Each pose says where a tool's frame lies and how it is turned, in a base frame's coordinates. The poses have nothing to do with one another.
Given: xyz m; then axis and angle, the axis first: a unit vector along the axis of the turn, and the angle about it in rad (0 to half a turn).
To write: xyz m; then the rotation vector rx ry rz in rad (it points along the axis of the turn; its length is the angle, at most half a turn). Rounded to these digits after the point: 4 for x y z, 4 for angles.
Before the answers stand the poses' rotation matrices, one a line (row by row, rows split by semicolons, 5 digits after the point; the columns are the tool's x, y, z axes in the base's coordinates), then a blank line. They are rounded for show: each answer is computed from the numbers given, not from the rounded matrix.
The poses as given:
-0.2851 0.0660 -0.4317 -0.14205 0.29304 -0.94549 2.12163
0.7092 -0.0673 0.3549 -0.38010 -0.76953 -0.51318 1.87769
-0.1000 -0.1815 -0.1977 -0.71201 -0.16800 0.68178 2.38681
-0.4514 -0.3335 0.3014 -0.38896 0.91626 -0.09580 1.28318
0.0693 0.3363 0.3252 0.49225 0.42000 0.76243 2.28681
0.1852 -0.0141 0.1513 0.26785 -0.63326 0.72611 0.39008
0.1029 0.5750 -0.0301 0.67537 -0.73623 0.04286 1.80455
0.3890 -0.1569 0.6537 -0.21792 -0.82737 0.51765 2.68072
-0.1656 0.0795 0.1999 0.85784 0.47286 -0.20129 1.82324
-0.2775 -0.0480 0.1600 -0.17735 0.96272 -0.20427 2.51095
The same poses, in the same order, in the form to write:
-0.49266 0.74223 0.45430; -0.86905 -0.39258 -0.30104; -0.04509 -0.54312 0.83844
-0.11398 0.87006 -0.47959; -0.10834 0.46897 0.87654; 0.98756 0.15187 0.04081
0.14781 -0.26036 -0.95413; 0.67386 -0.67964 0.28985; -0.72393 -0.68579 0.07499
0.39204 -0.16343 0.90531; -0.34716 0.88505 0.31010; -0.85193 -0.43586 0.29024
-0.25503 -0.23275 0.93850; 0.91764 -0.36420 0.15904; 0.30479 0.90177 0.30646
0.93027 -0.28885 -0.22619; 0.26337 0.95500 -0.13640; 0.25542 0.06731 0.96449
0.33015 -0.65410 -0.68056; -0.57071 0.43596 -0.69587; 0.75186 0.61814 -0.22937
-0.80564 0.11158 -0.58180; 0.57201 0.40201 -0.71498; 0.15411 -0.90881 -0.38770
0.66992 0.70186 0.24207; 0.31204 0.02967 -0.94960; -0.67367 0.71169 -0.19913
-0.75079 -0.18818 0.63316; -0.42908 0.86772 -0.25090; -0.50219 -0.46006 -0.73222

-0.2851 0.0660 -0.4317 -0.3014 0.6217 -2.0060
0.7092 -0.0673 0.3549 -0.7137 -1.4449 -0.9636
-0.1000 -0.1815 -0.1977 -1.6994 -0.4010 1.6273
-0.4514 -0.3335 0.3014 -0.4991 1.1757 -0.1229
0.0693 0.3363 0.3252 1.1257 0.9605 1.7435
0.1852 -0.0141 0.1513 0.1045 -0.2470 0.2832
0.1029 0.5750 -0.0301 1.2187 -1.3286 0.0773
0.3890 -0.1569 0.6537 -0.5842 -2.2180 1.3877
-0.1656 0.0795 0.1999 1.5640 0.8621 -0.3670
-0.2775 -0.0480 0.1600 -0.4453 2.4173 -0.5129

